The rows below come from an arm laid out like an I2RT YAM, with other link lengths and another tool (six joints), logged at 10 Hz.
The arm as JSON. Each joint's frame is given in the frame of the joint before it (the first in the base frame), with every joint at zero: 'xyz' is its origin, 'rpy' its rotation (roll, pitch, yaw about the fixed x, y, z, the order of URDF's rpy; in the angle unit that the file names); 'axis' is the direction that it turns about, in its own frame. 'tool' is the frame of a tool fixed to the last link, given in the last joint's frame.
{
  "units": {
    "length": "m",
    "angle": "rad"
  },
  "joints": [
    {
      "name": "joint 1",
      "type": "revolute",
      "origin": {
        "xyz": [
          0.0,
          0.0,
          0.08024
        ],
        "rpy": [
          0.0,
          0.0,
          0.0
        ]
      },
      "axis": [
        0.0,
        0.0,
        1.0
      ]
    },
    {
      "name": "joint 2",
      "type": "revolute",
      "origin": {
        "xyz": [
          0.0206,
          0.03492,
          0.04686
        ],
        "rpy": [
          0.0,
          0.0,
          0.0
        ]
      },
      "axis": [
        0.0,
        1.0,
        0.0
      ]
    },
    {
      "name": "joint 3",
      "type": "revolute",
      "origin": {
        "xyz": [
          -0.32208,
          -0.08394,
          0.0
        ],
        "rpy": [
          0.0,
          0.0,
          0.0
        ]
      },
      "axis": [
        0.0,
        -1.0,
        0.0
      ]
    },
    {
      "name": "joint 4",
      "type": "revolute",
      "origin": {
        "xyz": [
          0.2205,
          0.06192,
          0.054
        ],
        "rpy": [
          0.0,
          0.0,
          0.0
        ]
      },
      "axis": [
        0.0,
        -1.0,
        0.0
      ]
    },
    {
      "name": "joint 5",
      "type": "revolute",
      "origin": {
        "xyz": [
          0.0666,
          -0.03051,
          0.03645
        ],
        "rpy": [
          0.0,
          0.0,
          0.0
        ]
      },
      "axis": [
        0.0,
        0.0,
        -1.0
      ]
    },
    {
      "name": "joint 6",
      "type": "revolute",
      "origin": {
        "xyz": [
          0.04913,
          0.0,
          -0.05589
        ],
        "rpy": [
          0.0,
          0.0,
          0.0
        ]
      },
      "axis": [
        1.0,
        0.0,
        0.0
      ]
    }
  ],
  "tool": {
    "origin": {
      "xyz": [
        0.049,
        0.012,
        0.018
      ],
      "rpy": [
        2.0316,
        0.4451,
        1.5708
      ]
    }
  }
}
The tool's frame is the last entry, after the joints.
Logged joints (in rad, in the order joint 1, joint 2, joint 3, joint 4, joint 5, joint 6), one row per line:
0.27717 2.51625 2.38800 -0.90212 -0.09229 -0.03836
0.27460 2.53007 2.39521 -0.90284 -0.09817 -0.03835
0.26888 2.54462 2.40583 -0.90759 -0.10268 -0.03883
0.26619 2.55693 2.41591 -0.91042 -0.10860 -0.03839
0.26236 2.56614 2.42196 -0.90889 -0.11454 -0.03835
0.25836 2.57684 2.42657 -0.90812 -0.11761 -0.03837
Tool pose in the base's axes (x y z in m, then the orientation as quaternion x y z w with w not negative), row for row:
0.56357 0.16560 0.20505 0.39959 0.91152 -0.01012 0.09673
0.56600 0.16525 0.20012 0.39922 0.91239 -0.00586 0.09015
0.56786 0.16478 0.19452 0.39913 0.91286 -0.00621 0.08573
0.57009 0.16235 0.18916 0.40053 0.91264 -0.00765 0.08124
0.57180 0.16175 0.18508 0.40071 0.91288 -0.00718 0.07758
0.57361 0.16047 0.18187 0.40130 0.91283 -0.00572 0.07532
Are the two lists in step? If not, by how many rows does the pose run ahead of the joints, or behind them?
The pose runs 1 row behind the joints: the pose in row i belongs to the joints in row i - 1.
